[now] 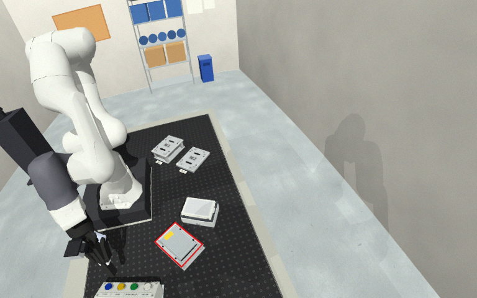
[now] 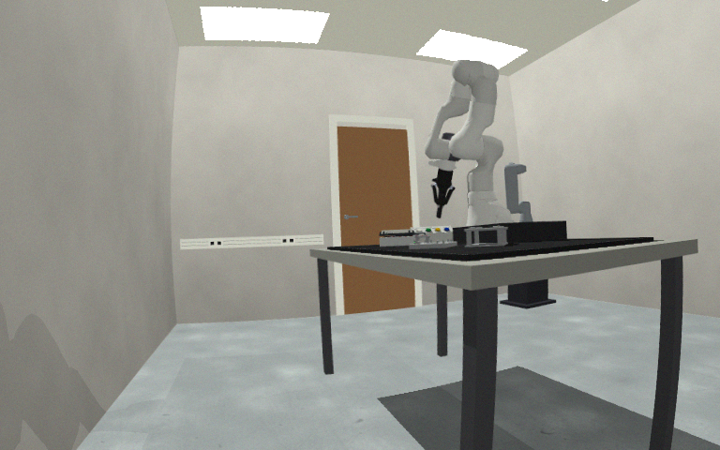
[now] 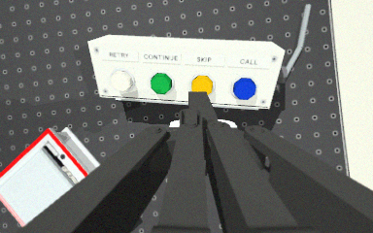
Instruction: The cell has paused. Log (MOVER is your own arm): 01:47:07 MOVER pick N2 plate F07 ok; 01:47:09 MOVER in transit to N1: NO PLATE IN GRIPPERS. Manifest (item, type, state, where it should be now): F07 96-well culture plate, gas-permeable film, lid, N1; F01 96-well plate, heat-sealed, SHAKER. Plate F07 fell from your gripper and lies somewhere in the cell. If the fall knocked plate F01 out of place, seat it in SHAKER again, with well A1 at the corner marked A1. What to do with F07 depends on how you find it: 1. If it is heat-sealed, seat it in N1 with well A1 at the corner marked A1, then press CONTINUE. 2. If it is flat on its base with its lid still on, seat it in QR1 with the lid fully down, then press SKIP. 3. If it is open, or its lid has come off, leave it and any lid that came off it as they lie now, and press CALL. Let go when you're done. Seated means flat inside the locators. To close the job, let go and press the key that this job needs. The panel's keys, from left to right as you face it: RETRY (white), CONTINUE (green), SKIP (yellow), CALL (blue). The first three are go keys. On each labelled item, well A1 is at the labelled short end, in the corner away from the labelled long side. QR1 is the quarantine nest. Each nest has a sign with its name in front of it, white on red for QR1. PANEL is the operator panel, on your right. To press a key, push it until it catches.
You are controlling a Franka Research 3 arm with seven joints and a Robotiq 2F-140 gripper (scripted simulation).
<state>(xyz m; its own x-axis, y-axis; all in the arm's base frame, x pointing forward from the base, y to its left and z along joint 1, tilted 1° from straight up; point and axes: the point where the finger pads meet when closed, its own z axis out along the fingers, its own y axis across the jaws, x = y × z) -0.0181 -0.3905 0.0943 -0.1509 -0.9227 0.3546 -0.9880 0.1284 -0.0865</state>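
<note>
The yellow skip key lies 9 cm below my hand, 4 cm to the right of it and 1 cm behind it. From my hand the other things lie so: blue call key (9 cm below, 6 cm behind, 3 cm to the right); then white retry key (9 cm below, 9 cm ahead, 6 cm to the right); then green continue key (9 cm below, 5 cm to the right, 4 cm ahead).
</note>
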